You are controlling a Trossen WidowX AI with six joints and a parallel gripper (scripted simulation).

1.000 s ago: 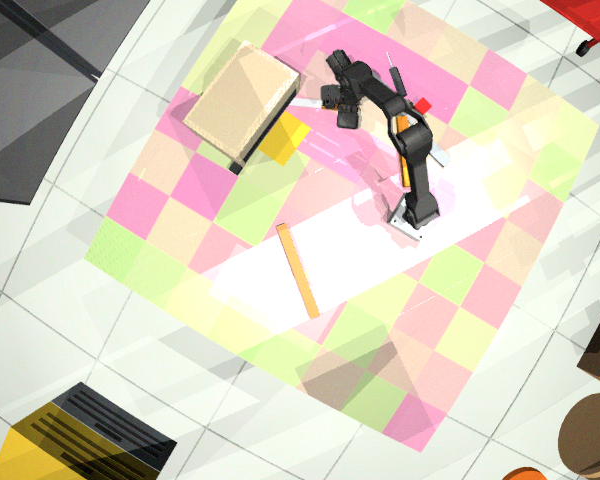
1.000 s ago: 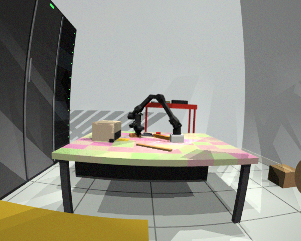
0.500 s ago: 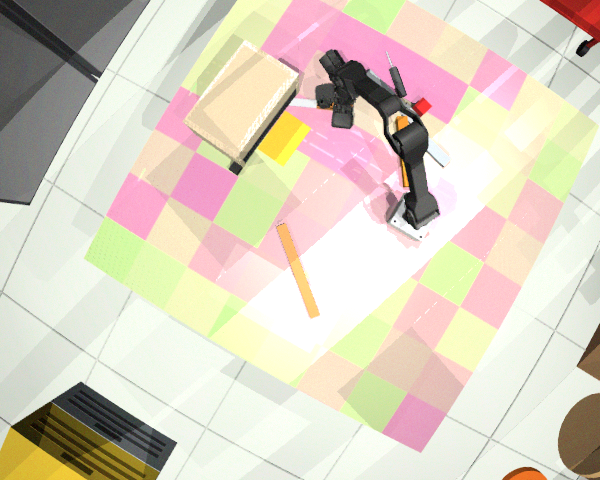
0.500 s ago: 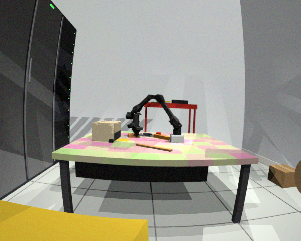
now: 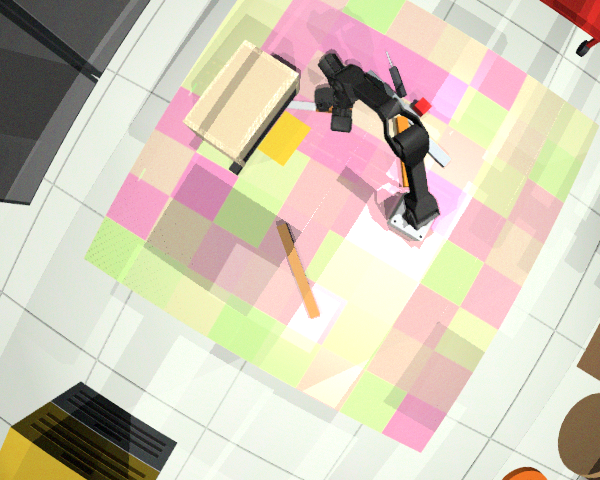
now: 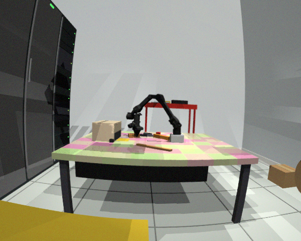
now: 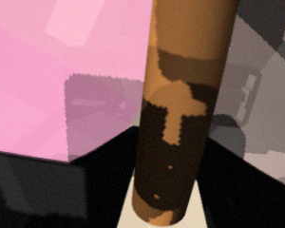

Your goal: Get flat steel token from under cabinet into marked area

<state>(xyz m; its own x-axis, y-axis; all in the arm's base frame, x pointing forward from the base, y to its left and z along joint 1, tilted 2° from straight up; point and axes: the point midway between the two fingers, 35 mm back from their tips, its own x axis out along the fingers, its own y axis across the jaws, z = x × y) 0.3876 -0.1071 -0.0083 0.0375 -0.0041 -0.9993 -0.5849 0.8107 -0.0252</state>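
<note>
My gripper tip is now 14 cm to the left of the grey tool and 12 cm past it. From my gripper tip the other things lie so: orange bar (24 cm behind, 3 cm to the right, 1 cm above); dark screwdriver (21 cm to the right, 4 cm behind); grey token (16 cm to the left, 15 cm ahead).
</note>
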